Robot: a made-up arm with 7 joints. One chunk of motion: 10 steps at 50 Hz.
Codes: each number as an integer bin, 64 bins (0 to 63) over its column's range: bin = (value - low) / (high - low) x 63, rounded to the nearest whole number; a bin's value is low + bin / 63 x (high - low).
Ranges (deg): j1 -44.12..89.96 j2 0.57..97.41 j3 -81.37..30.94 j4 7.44..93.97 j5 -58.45..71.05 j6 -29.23..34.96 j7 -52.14..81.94
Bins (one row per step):
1: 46 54 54 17 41 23 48
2: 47 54 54 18 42 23 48
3: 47 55 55 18 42 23 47
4: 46 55 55 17 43 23 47
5: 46 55 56 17 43 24 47
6: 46 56 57 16 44 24 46
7: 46 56 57 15 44 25 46
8: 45 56 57 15 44 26 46
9: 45 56 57 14 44 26 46
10: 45 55 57 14 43 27 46
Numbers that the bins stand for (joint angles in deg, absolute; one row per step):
1: 53.78 83.58 14.90 30.79 25.83 -5.80 50.02
2: 55.91 83.58 14.90 32.16 27.88 -5.80 50.02
3: 55.91 85.11 16.68 32.16 27.88 -5.80 47.89
4: 53.78 85.11 16.68 30.79 29.94 -5.80 47.89
5: 53.78 85.11 18.46 30.79 29.94 -4.78 47.89
6: 53.78 86.65 20.24 29.42 31.99 -4.78 45.76
7: 53.78 86.65 20.24 28.04 31.99 -3.76 45.76
8: 51.65 86.65 20.24 28.04 31.99 -2.74 45.76
9: 51.65 86.65 20.24 26.67 31.99 -2.74 45.76
10: 51.65 85.11 20.24 26.67 29.94 -1.72 45.76

